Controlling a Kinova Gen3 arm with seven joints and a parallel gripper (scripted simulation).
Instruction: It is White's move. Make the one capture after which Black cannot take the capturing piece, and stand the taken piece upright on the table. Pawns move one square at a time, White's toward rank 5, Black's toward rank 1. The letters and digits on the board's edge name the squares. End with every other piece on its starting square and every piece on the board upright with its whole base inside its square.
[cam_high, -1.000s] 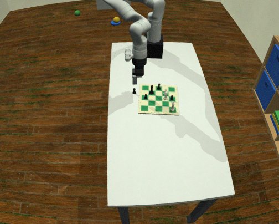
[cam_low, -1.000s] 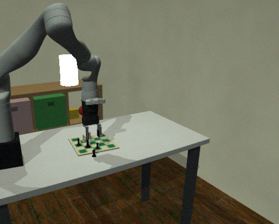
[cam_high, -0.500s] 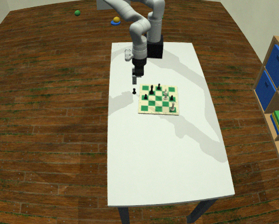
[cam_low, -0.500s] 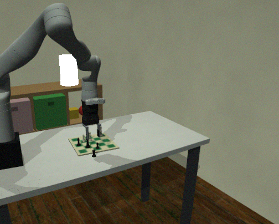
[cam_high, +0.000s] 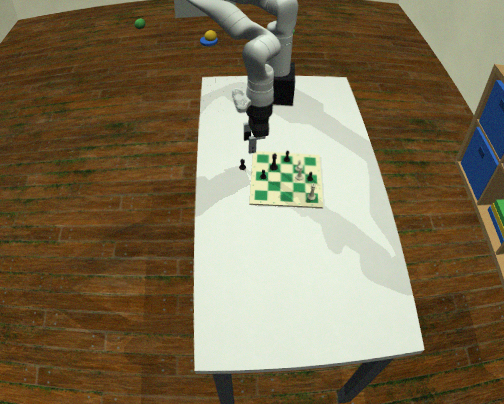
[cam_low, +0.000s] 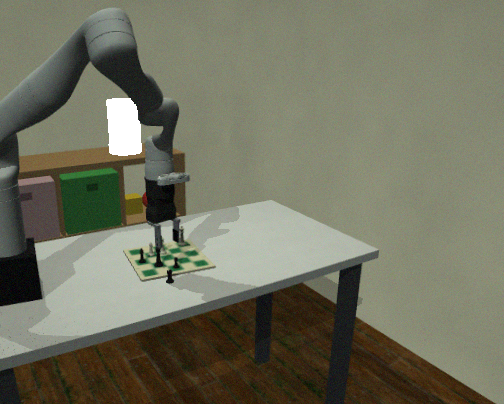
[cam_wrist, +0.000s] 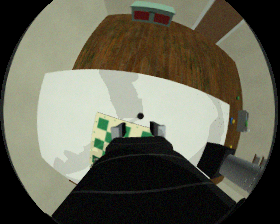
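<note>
Now: the green-and-cream chessboard 4 cm ahead of my hand, 11 cm to the left of it and 12 cm below it. The rest, counted from my hand: tall white piece: 12 cm ahead, 18 cm to the left, 8 cm below; tall black piece: 8 cm to the left, 8 cm below.
</note>
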